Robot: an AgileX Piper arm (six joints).
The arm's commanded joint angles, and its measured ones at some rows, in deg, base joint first. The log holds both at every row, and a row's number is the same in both.
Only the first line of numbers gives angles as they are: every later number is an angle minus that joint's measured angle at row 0.
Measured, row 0:
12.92, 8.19, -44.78, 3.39, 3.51, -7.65
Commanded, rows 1 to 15:
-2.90, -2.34, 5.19, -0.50, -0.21, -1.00
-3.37, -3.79, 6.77, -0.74, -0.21, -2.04
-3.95, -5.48, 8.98, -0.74, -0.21, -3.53
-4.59, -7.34, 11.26, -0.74, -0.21, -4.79
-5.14, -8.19, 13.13, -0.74, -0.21, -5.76
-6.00, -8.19, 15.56, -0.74, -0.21, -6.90
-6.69, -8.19, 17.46, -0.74, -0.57, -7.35
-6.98, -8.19, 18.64, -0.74, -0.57, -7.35
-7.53, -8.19, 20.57, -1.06, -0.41, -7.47
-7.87, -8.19, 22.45, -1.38, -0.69, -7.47
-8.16, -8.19, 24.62, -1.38, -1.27, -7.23
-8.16, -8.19, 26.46, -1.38, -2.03, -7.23
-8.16, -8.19, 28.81, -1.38, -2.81, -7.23
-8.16, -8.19, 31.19, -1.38, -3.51, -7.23
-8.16, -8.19, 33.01, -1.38, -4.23, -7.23
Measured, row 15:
-7.82, -7.96, 25.73, -0.72, -1.70, -6.69
